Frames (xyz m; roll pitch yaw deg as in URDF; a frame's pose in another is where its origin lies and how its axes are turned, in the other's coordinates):
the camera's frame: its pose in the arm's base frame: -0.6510 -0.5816 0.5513 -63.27 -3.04 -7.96
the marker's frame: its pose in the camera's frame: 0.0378 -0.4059 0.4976 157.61 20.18 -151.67
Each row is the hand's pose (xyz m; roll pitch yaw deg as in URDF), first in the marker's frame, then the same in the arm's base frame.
Working: the marker's frame: its pose in the arm's base frame: -0.6082 -0.3232 1.1388 -146.63 -11.45 -156.71

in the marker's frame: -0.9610 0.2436 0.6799 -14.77 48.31 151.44
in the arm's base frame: 0.1964 -0.1625 0.2602 141.64 -18.90 68.92
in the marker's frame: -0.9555 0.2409 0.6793 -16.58 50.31 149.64
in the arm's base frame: 0.1926 -0.1662 0.2633 140.53 -20.27 70.90
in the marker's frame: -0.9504 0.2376 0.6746 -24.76 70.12 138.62
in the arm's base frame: 0.1891 -0.1679 0.2699 135.31 -36.72 84.87
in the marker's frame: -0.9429 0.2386 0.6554 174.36 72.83 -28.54
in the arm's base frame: 0.1807 -0.1591 0.2866 108.67 -65.44 124.44
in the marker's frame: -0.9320 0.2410 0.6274 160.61 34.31 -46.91
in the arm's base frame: 0.1680 -0.1456 0.3104 11.20 -63.97 -130.51
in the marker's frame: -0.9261 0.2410 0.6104 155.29 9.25 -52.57
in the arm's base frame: 0.1616 -0.1382 0.3254 -11.42 -42.31 -106.75
